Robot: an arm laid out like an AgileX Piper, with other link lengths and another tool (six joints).
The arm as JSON. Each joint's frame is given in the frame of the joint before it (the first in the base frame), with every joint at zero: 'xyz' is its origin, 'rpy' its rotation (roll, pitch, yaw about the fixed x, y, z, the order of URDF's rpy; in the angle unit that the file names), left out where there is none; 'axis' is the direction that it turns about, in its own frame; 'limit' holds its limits. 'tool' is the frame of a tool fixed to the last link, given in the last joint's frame.
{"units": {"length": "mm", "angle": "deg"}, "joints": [
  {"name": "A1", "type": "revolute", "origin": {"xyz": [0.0, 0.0, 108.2]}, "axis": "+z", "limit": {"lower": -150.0, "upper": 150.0}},
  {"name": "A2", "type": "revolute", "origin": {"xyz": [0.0, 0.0, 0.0]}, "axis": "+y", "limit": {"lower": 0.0, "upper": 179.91}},
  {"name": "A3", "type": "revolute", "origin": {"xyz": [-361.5, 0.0, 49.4]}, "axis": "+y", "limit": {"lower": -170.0, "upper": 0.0}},
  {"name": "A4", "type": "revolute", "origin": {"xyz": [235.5, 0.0, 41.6]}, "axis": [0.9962, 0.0, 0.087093], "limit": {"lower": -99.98, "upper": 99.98}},
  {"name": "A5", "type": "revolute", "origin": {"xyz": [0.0, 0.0, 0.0]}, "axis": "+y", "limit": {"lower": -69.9, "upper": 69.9}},
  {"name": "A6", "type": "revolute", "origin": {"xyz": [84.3, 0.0, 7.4]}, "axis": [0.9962, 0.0, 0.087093], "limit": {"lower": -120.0, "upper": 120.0}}
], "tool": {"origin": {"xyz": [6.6, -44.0, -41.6], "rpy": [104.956, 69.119, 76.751]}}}
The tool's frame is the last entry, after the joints.
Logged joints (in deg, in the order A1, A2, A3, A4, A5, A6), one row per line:
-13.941 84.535 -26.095 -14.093 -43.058 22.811
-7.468 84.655 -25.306 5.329 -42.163 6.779
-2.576 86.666 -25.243 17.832 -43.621 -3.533
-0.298 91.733 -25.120 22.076 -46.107 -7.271
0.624 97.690 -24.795 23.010 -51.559 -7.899
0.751 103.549 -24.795 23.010 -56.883 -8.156
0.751 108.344 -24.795 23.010 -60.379 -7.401
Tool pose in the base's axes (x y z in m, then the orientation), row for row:
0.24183 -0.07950 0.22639 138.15 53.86 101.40
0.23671 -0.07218 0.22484 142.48 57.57 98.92
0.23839 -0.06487 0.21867 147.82 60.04 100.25
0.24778 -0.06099 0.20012 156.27 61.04 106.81
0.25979 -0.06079 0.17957 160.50 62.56 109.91
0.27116 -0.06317 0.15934 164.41 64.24 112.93
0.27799 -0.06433 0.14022 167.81 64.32 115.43
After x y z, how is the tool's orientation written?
As angles about the fixed x, y, z axes (roll, pitch, yaw), in degrees.
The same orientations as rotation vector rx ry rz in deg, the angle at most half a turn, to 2 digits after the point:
55.05 102.20 -2.95
57.69 100.04 -11.24
58.58 99.80 -17.02
57.91 102.21 -21.31
56.99 102.46 -24.28
55.84 102.32 -27.03
55.79 102.99 -28.70

